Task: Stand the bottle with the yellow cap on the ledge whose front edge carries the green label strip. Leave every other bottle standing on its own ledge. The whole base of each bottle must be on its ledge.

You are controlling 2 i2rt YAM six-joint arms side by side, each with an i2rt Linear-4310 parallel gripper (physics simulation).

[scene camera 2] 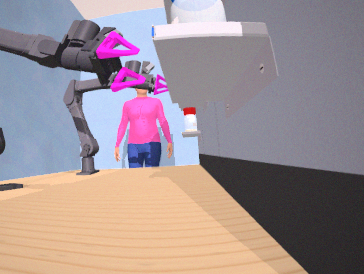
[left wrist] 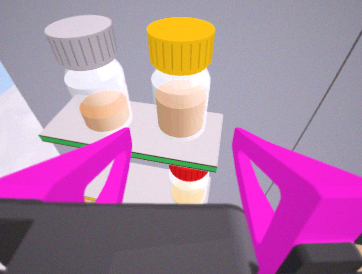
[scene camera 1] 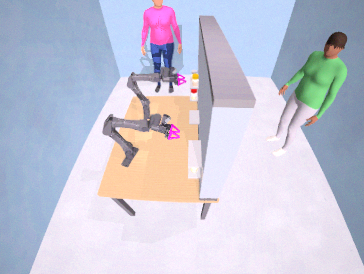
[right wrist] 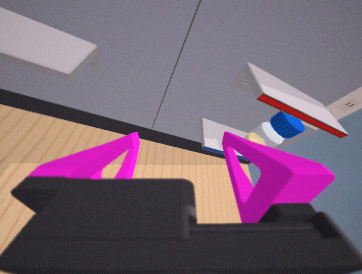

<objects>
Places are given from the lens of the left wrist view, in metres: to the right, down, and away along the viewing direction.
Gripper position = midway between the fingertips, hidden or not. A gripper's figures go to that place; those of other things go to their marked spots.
my left gripper [left wrist: 182,136]: 0.00, 0.00, 0.13
red-capped bottle [left wrist: 187,185]: 0.01, 0.06, 0.27
grey-capped bottle [left wrist: 85,45]: -0.07, -0.07, 0.16
yellow-capped bottle [left wrist: 180,48]: 0.00, -0.06, 0.15
grey wall panel [left wrist: 268,74]: 0.09, -0.06, 0.21
The marked spots on the grey-capped bottle and the red-capped bottle are 0.19 m apart.
</objects>
